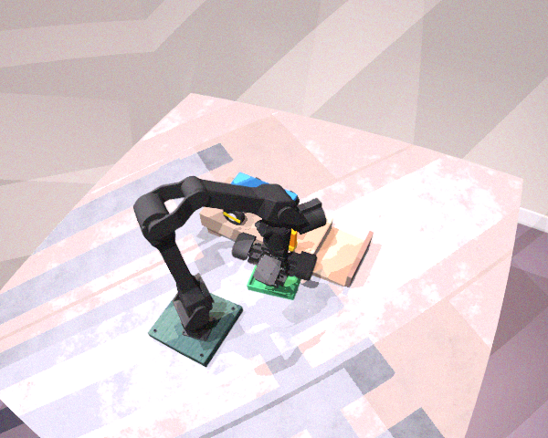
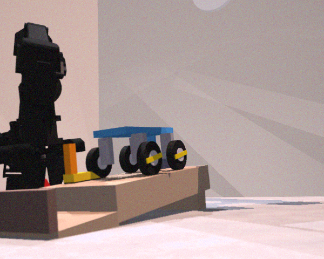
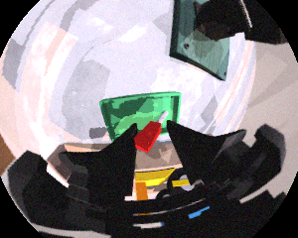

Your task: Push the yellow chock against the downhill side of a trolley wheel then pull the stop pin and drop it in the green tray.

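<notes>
My gripper tip is now 8 cm short of the yellow chock, 1 cm to the left of it and 5 cm below it. The rest, counted from my gripper tip: red-headed stop pin: 1 cm to the left; raised lip: 10 cm ahead, 19 cm to the right, 1 cm below; blue-topped trolley: 15 cm ahead, 7 cm to the left, 8 cm above.
</notes>
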